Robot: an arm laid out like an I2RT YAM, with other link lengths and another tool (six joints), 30 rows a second.
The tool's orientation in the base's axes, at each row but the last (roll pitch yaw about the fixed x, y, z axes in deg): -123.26, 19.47, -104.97; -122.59, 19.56, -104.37; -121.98, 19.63, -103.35; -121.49, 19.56, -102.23; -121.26, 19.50, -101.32; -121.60, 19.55, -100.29; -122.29, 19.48, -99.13
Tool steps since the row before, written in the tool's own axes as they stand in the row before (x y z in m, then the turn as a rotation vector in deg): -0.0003, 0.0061, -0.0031, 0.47, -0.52, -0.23; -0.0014, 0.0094, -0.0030, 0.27, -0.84, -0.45; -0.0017, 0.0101, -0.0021, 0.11, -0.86, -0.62; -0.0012, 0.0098, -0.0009, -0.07, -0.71, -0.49; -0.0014, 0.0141, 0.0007, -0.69, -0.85, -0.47; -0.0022, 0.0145, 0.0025, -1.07, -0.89, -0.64; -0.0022, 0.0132, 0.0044, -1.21, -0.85, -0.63
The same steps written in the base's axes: -0.0054, 0.0029, -0.0031, -0.07, -0.63, 0.37; -0.0065, 0.0052, -0.0055, -0.07, -0.57, 0.80; -0.0060, 0.0056, -0.0065, -0.17, -0.43, 0.96; -0.0050, 0.0049, -0.0070, -0.09, -0.21, 0.84; -0.0055, 0.0067, -0.0112, 0.10, 0.31, 1.15; -0.0042, 0.0075, -0.0121, 0.04, 0.65, 1.39; -0.0022, 0.0070, -0.0120, 0.05, 0.79, 1.40
